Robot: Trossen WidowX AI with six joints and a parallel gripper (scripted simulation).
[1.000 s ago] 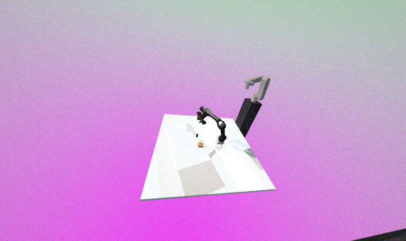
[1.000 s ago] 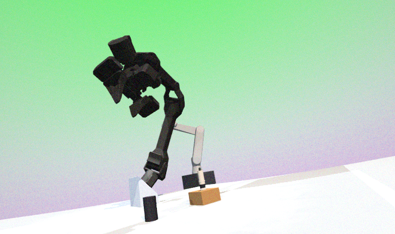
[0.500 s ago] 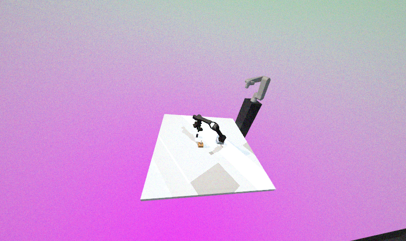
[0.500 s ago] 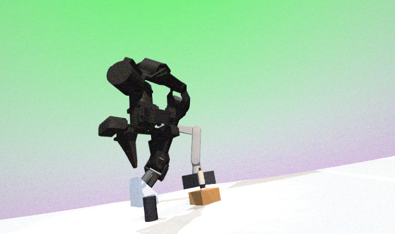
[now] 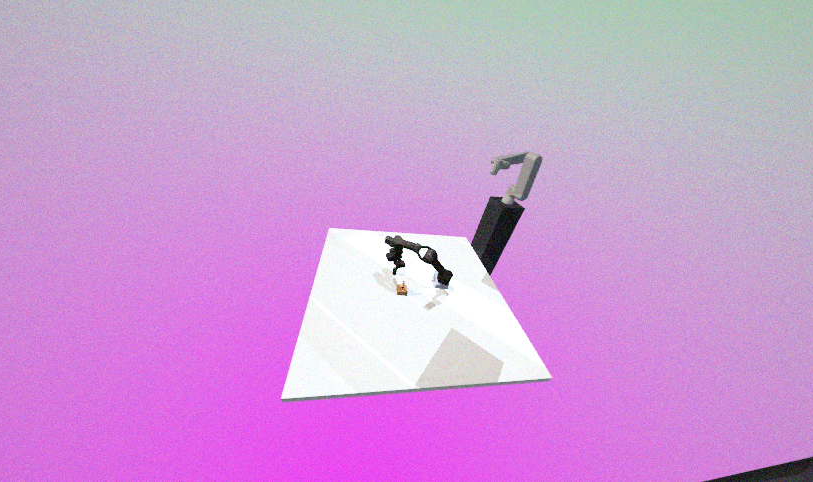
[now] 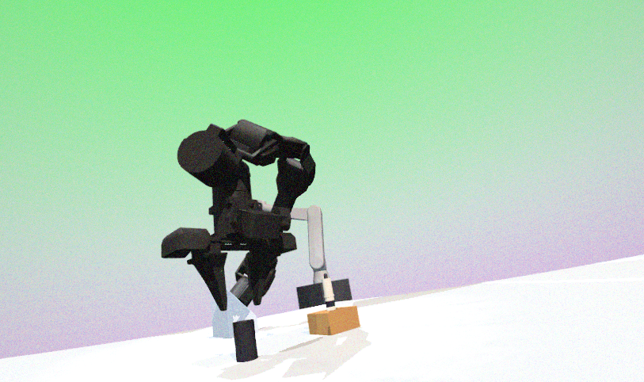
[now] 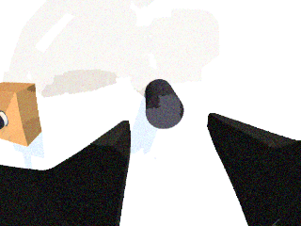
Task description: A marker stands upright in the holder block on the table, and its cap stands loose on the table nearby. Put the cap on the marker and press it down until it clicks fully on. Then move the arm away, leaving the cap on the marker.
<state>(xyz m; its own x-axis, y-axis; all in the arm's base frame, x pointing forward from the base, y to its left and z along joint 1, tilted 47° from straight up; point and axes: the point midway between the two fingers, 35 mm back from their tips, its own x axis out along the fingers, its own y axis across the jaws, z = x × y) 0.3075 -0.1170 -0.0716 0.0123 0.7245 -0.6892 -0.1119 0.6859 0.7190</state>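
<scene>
Now: the black cap 4 cm below my gripper tip. The rest, counted from my gripper tip: orange holder block: 17 cm to the left, 5 cm below, 2 cm behind.
</scene>
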